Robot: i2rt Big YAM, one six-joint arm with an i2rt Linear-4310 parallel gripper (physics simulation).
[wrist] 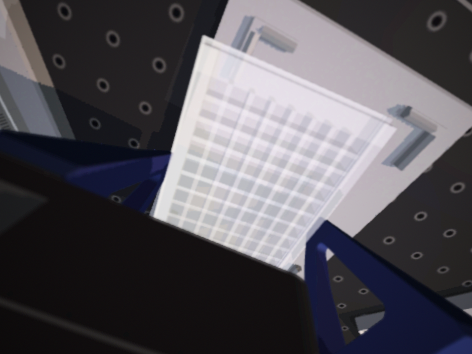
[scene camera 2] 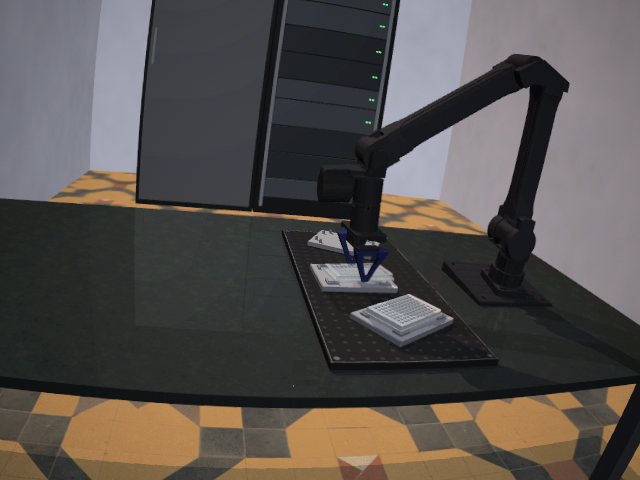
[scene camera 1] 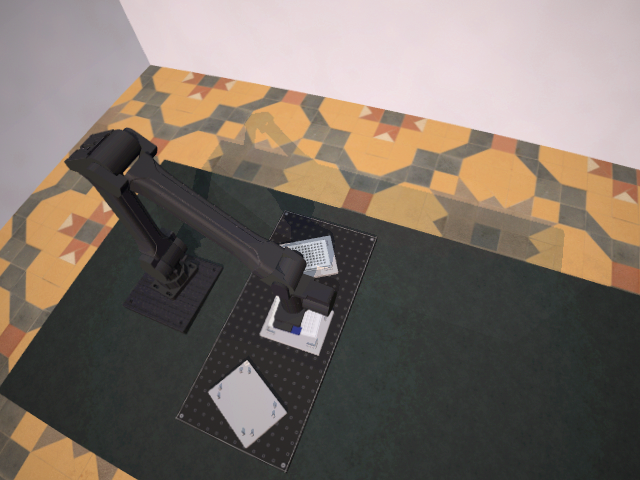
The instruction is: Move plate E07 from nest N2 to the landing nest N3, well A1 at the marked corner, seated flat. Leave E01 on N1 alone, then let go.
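Plate E07, a clear-white gridded well plate (scene camera 1: 311,322) (scene camera 2: 341,272) (wrist: 280,150), is at the middle nest N2 (scene camera 1: 294,345) (scene camera 2: 356,288) (wrist: 340,65). My gripper (scene camera 2: 358,270) (wrist: 244,195) points down, with its blue fingers shut on opposite sides of the plate. In the wrist view the plate's edge overlaps one corner post; I cannot tell whether it is seated or slightly raised. Plate E01 (scene camera 1: 315,253) (scene camera 2: 405,312) sits on nest N1 (scene camera 1: 330,272) (scene camera 2: 400,339). Nest N3 (scene camera 1: 247,403) (scene camera 2: 323,243) is bare, with corner posts. Well A1 and corner marks are not readable.
The nests stand in a row on a black perforated board (scene camera 1: 305,444) (scene camera 2: 356,356) (wrist: 127,85) on a dark green table (scene camera 1: 439,361) (scene camera 2: 180,310). The arm's base plate (scene camera 1: 149,310) (scene camera 2: 465,279) stands beside the board. A rack cabinet (scene camera 2: 206,103) stands behind the table.
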